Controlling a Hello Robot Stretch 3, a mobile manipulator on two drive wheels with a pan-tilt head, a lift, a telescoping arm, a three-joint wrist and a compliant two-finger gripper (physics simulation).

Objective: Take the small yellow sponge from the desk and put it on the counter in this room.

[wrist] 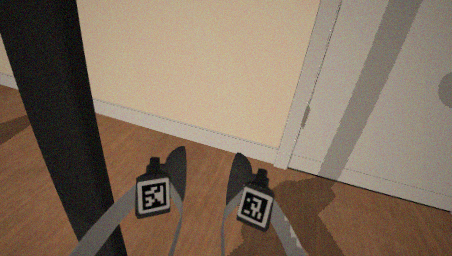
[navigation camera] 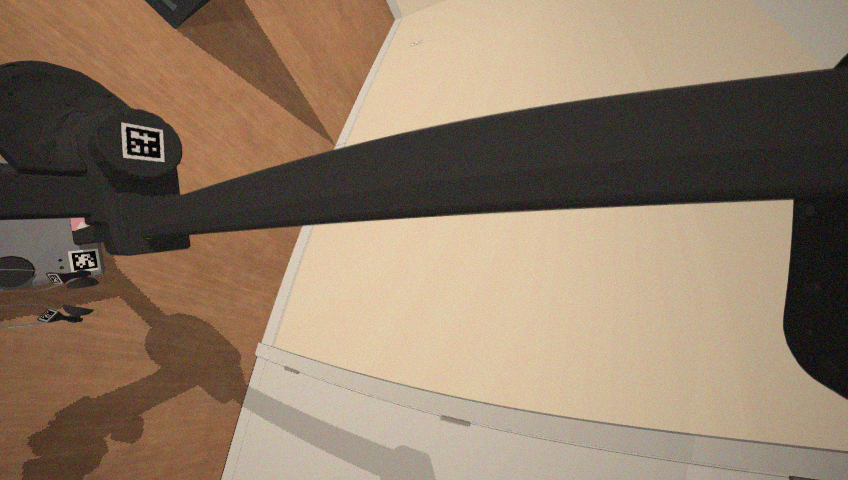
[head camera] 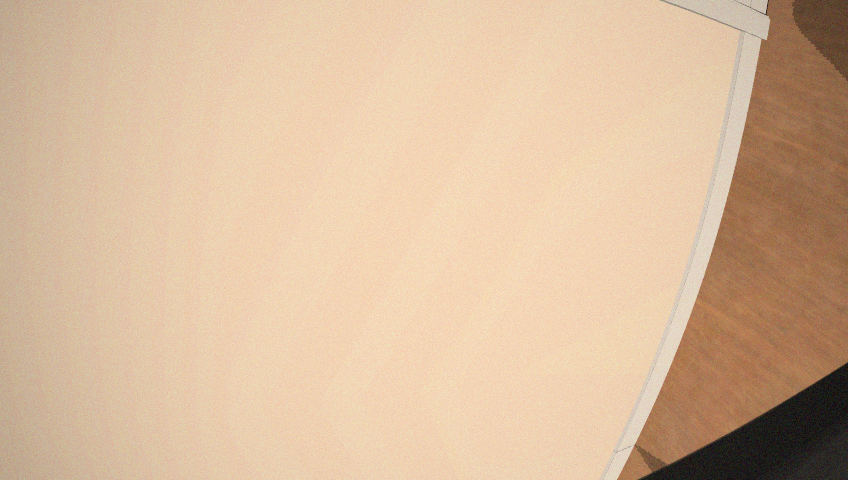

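Seen in the pictures: gripper, between the fingertips: (wrist: 209, 167) (navigation camera: 94, 295); robot's base, origin of its link: (navigation camera: 11, 267).
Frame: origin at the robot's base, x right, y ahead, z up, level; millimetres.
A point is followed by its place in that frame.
Observation:
My gripper (navigation camera: 80, 296) @[z 568, x -93, y 44 mm] (wrist: 209, 167) @[z 568, x -93, y 44 mm] is open, with a gap between its two dark fingertips and no object between them. In the wrist view it hangs above the wooden floor, in front of a cream wall. In the navigation view it shows at the lower left, beside the robot's base. The small yellow sponge, the desk and the counter do not show in the head, navigation or wrist views.
A cream wall (head camera: 386, 237) @[z 937, x -969, y 97 mm] (navigation camera: 535, 285) @[z 1244, x -907, y 199 mm] (wrist: 195, 60) @[z 411, x -935, y 155 mm] with pale skirting meets the wooden floor (head camera: 779, 208) @[z 1, x -753, y 91 mm] (navigation camera: 196, 285) @[z 0, x -459, y 161 mm] (wrist: 140, 150) @[z 1, x -858, y -94 mm]. A pale door (navigation camera: 333, 410) @[z 554, x -612, y 650 mm] (wrist: 410, 130) @[z 336, x -452, y 915 mm] adjoins it. My black mast (navigation camera: 505, 154) @[z 1232, x -116, y -69 mm] (wrist: 65, 125) @[z 597, x -116, y -61 mm] crosses two views. A dark object (navigation camera: 178, 8) @[z 110, x -413, y -908 mm] shows at the navigation view's top.

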